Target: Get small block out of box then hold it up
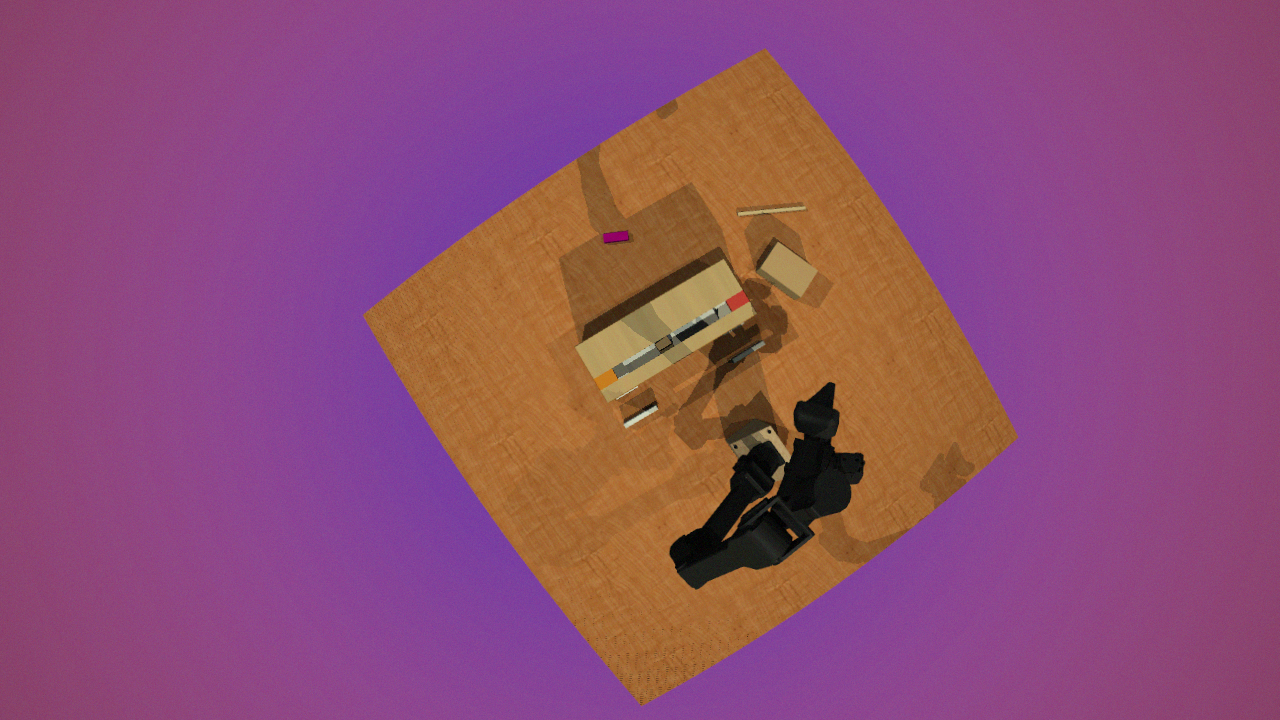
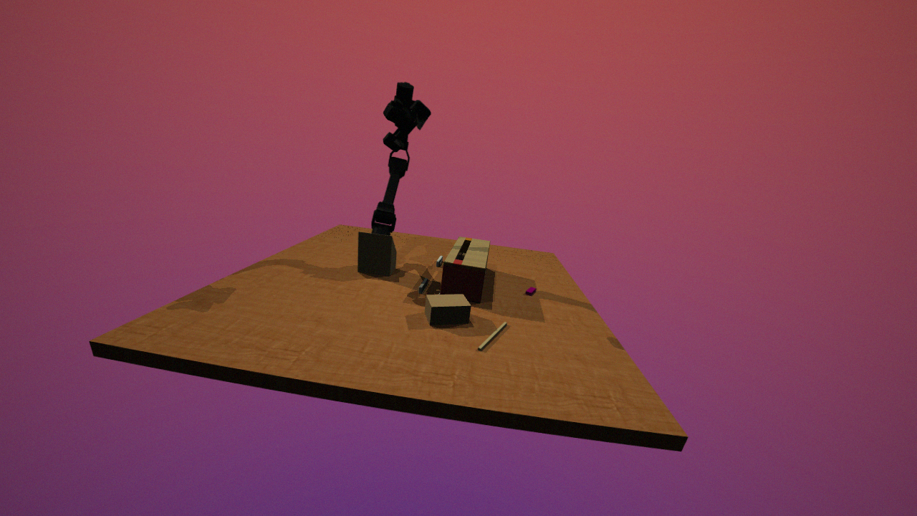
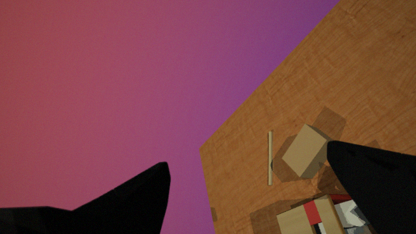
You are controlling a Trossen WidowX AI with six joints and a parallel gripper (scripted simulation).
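The brownish block lies 22 cm ahead of my gripper tip, 14 cm to the left of it and 42 cm below it. Round my gripper tip: box: 21 cm ahead, 12 cm to the left, 45 cm below.
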